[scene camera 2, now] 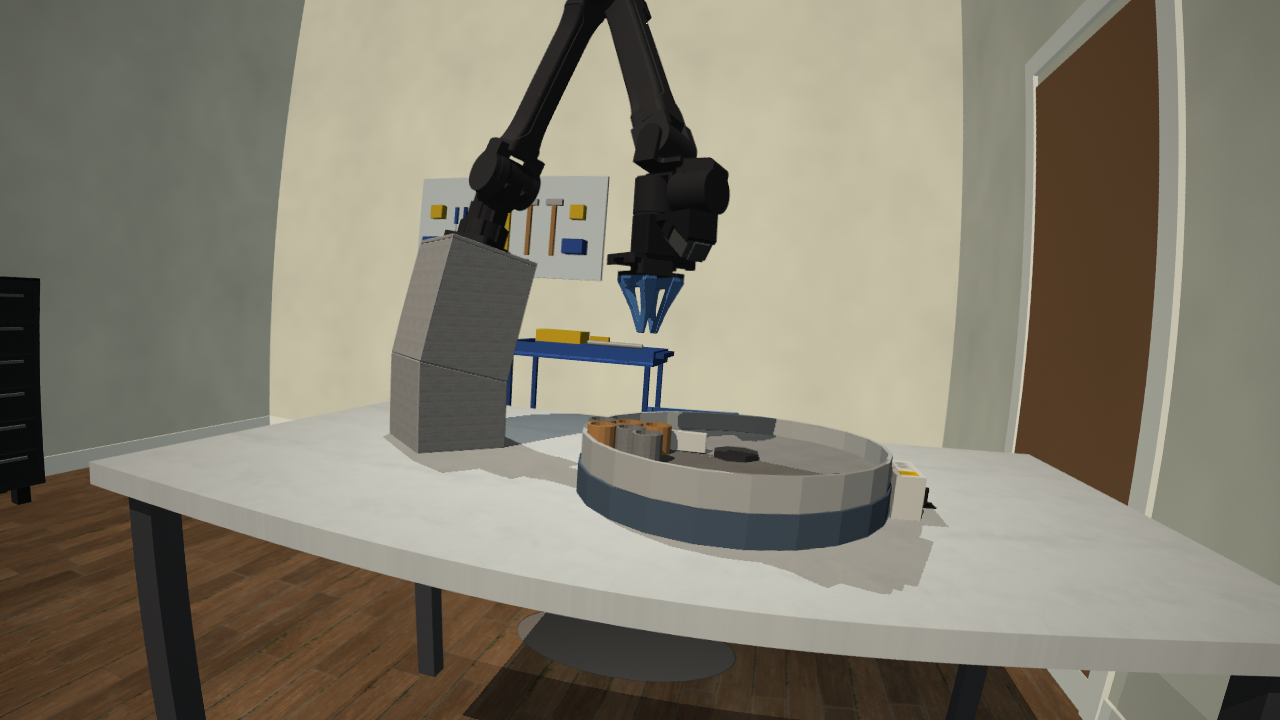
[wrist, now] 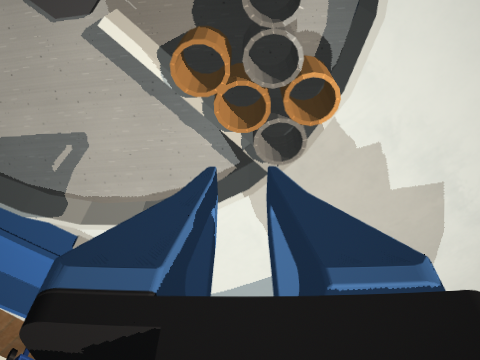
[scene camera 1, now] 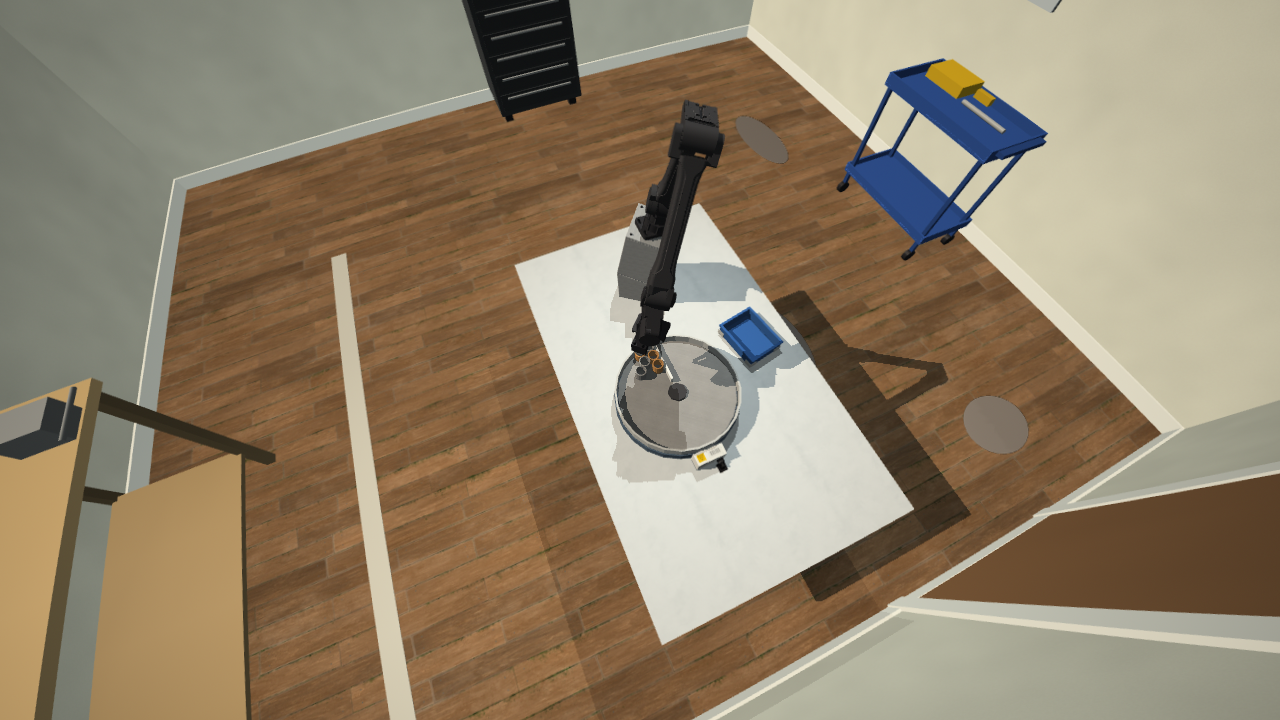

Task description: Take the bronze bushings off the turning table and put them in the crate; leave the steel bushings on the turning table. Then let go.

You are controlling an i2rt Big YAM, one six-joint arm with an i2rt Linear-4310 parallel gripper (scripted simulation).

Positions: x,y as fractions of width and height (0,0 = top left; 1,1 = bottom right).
Labels:
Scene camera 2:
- my gripper: 0.51,0.46
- round grey turning table: 0.61,0.63
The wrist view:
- my gripper: 0.51,0.50
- bronze bushing: 0.40,0.23
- bronze bushing: 0.67,0.30
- bronze bushing: 0.49,0.33
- round grey turning table: 0.19,0.34
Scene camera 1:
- round grey turning table: 0.54,0.57
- blue crate: 0.59,0.46

